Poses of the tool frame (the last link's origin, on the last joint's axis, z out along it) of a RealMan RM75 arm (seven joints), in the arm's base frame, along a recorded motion.
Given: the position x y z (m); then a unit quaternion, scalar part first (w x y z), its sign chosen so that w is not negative.
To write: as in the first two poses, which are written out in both.
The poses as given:
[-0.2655, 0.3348, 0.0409, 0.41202, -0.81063, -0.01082, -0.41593]
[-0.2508, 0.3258, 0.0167, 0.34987, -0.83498, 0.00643, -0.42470]
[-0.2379, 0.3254, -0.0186, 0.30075, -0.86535, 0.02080, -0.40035]
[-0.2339, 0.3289, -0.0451, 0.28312, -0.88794, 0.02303, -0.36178]
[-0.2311, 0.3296, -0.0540, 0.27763, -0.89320, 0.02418, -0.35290]
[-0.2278, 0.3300, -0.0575, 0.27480, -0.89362, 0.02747, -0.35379]
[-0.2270, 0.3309, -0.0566, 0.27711, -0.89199, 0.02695, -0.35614]
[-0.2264, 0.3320, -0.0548, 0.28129, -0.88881, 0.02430, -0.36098]
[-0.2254, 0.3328, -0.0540, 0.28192, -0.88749, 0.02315, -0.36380]
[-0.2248, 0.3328, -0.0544, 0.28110, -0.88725, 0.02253, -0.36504]
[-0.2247, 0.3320, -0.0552, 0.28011, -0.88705, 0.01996, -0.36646]
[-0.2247, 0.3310, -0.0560, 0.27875, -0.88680, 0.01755, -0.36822]
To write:
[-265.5, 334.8, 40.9, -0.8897, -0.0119, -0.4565, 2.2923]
[-250.8, 325.8, 16.7, -0.8913, 0.0069, -0.4533, 2.4267]
[-237.9, 325.4, -18.6, -0.9074, 0.0218, -0.4198, 2.5306]
[-233.9, 328.9, -45.1, -0.9258, 0.0240, -0.3772, 2.5675]
[-231.1, 329.6, -54.0, -0.9297, 0.0252, -0.3673, 2.5789]
[-227.8, 330.0, -57.5, -0.9294, 0.0286, -0.3680, 2.5848]
[-227.0, 330.9, -56.6, -0.9283, 0.0280, -0.3707, 2.5800]
[-226.4, 332.0, -54.8, -0.9262, 0.0253, -0.3762, 2.5713]
[-225.4, 332.8, -54.0, -0.9250, 0.0241, -0.3792, 2.5700]
[-224.8, 332.8, -54.4, -0.9245, 0.0235, -0.3804, 2.5717]
[-224.7, 332.0, -55.2, -0.9240, 0.0208, -0.3817, 2.5738]
[-224.7, 331.0, -56.0, -0.9234, 0.0183, -0.3834, 2.5766]

